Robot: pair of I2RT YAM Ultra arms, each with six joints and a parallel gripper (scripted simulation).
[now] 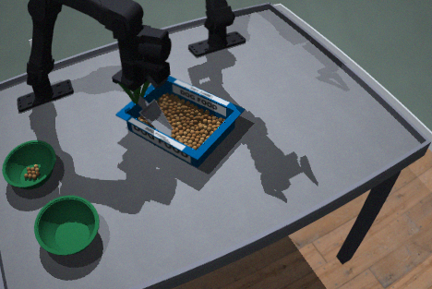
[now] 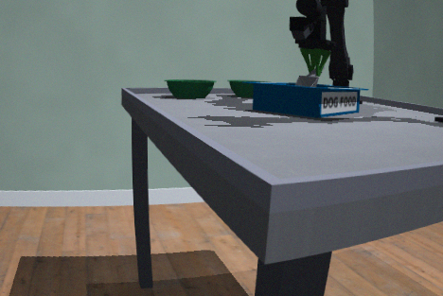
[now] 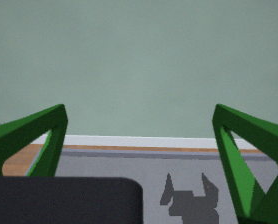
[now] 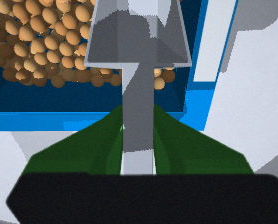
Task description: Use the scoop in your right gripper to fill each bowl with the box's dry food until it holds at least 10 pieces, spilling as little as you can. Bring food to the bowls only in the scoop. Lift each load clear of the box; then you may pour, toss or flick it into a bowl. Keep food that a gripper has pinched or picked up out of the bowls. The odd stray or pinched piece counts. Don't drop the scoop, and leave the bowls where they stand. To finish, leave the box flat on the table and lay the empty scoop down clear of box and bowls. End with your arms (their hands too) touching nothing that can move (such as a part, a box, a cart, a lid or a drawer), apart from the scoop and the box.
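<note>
The box lies 90 mm to the left of my right hand, 60 mm ahead of it and 50 mm below it. Also, from my right hand: grey scoop 30 mm below, 30 mm ahead, 20 mm to the left.
</note>
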